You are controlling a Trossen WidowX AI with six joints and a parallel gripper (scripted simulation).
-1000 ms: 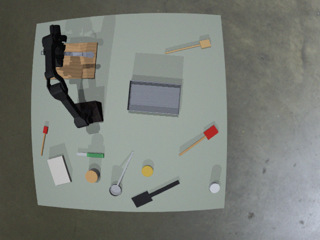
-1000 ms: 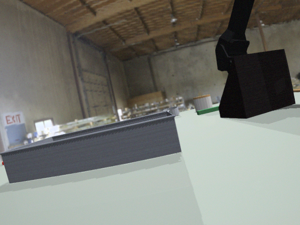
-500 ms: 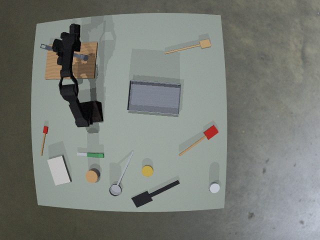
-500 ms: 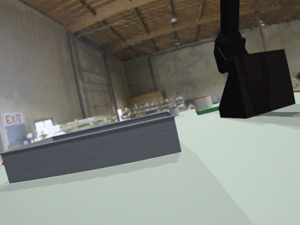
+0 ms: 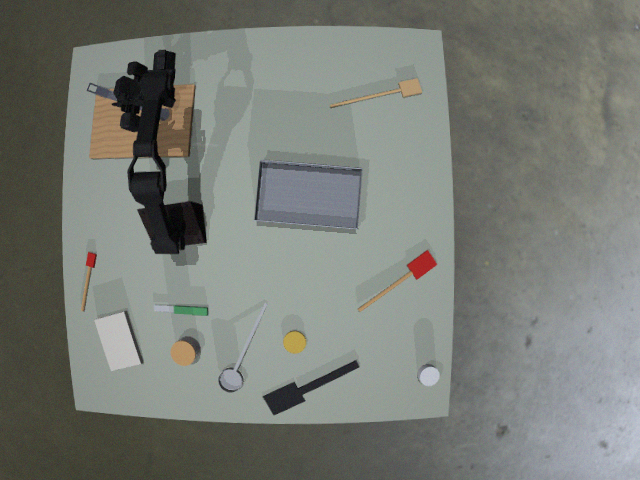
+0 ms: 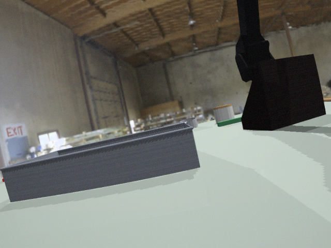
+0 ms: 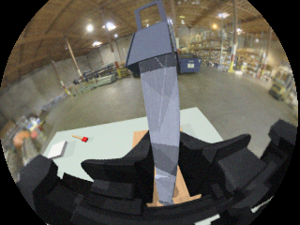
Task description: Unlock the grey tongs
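My gripper tip is 24 cm above the wooden board and 1 cm past it. Round my gripper tip: white block (70 cm to the right, 23 cm below, 20 cm behind); then green-handled tool (62 cm to the right, 24 cm below, 3 cm ahead); then grey roasting tin (50 cm ahead, 34 cm to the right, 22 cm below).
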